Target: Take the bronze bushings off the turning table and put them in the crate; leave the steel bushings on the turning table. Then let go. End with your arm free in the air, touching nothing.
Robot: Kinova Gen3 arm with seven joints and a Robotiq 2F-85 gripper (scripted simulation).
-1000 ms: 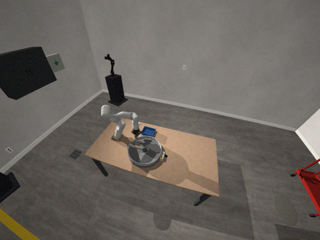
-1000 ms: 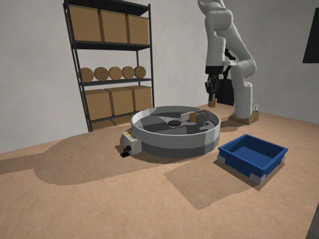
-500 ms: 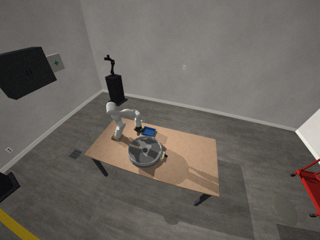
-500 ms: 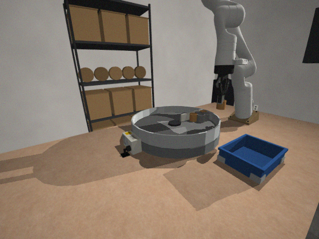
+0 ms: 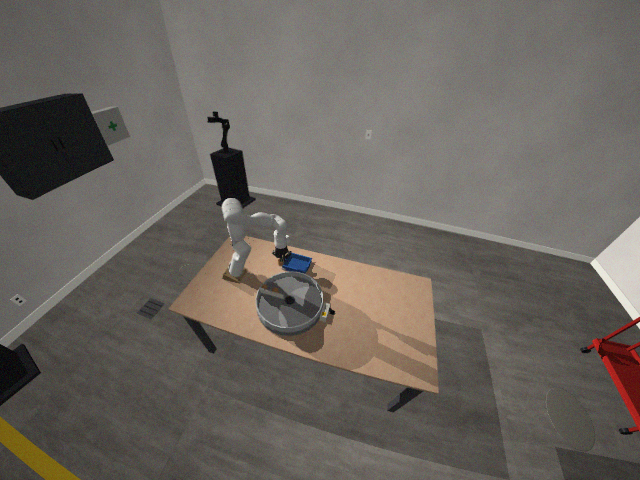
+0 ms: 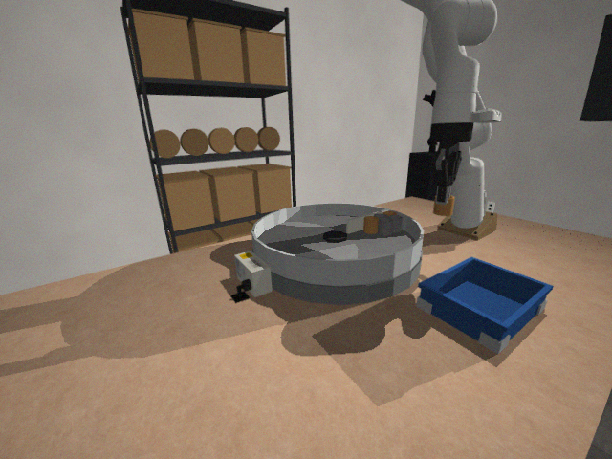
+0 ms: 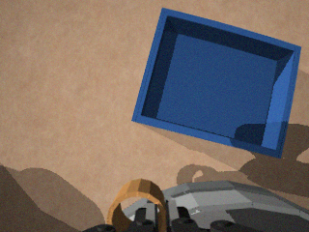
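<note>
Right now the blue crate is 20 mm ahead of my hand, 140 mm to the left of it and 160 mm below it. The rest, counted from my hand: grey turning table: 170 mm ahead, 170 mm to the right, 130 mm below.
</note>
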